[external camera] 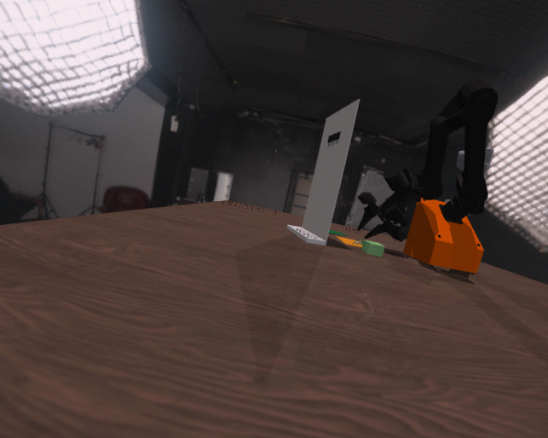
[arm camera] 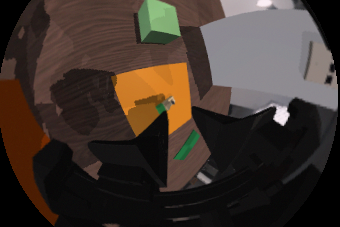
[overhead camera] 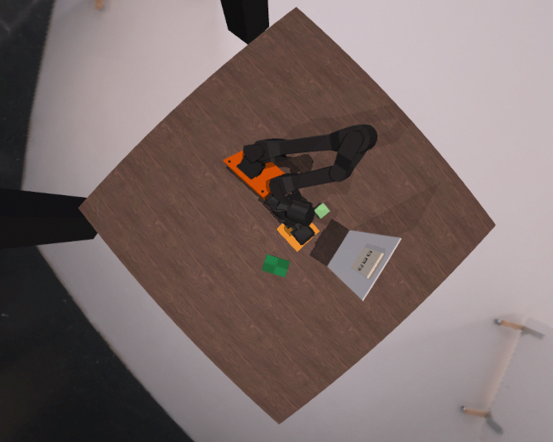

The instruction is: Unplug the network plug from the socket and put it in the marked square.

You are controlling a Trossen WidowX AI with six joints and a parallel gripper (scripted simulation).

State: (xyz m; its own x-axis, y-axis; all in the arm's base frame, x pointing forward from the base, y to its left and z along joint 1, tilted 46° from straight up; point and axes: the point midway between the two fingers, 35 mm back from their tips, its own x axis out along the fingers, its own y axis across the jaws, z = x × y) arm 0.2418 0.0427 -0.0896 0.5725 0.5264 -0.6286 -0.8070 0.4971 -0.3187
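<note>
Right now my gripper tip is 3 cm above the orange marked square. From my gripper tip the other things lie so: grey upright panel (18 cm ahead, 13 cm above, 5 cm to the left); then flat dark green square (16 cm to the right, 3 cm below, 3 cm ahead); then light green cube (11 cm to the left, 2 cm below, 2 cm ahead).
</note>
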